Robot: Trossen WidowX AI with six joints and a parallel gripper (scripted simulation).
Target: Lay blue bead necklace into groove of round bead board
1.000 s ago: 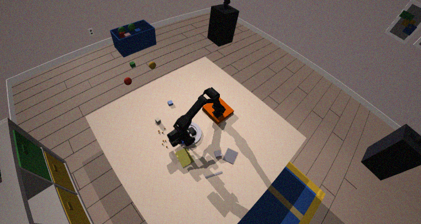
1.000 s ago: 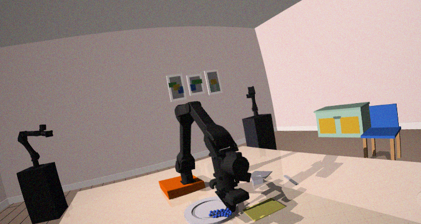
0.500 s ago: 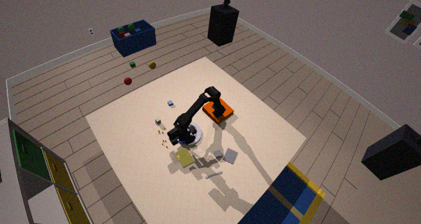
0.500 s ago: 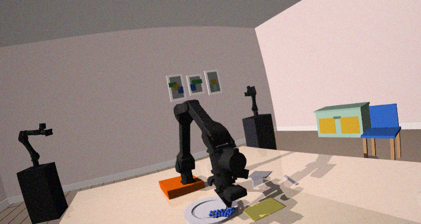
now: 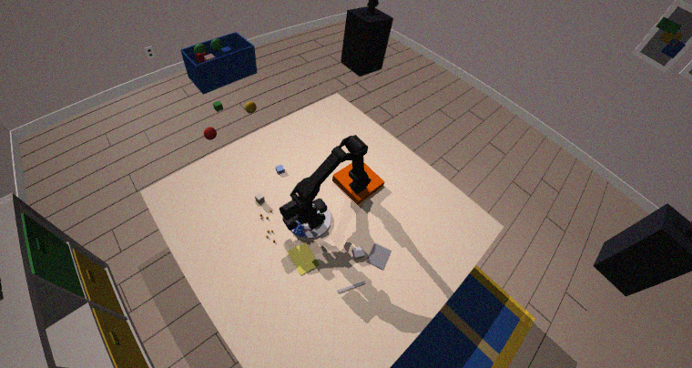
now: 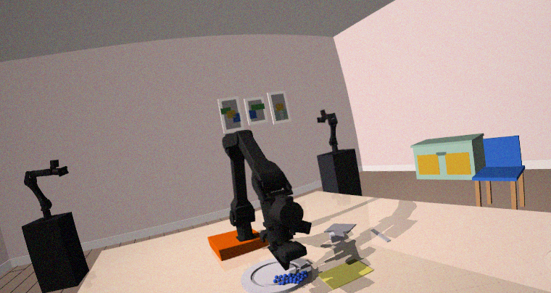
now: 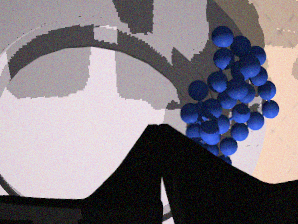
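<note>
Now: gripper tip 40 mm past the round bead board, 20 mm to the left of it and 20 mm above it. The rest, counted from my gripper tip: yellow sheet 120 mm to the left, 90 mm ahead, 30 mm below; small grey block 240 mm to the left, 110 mm behind, 20 mm below; pale cube 230 mm to the right, 100 mm ahead, 10 mm below.
</note>
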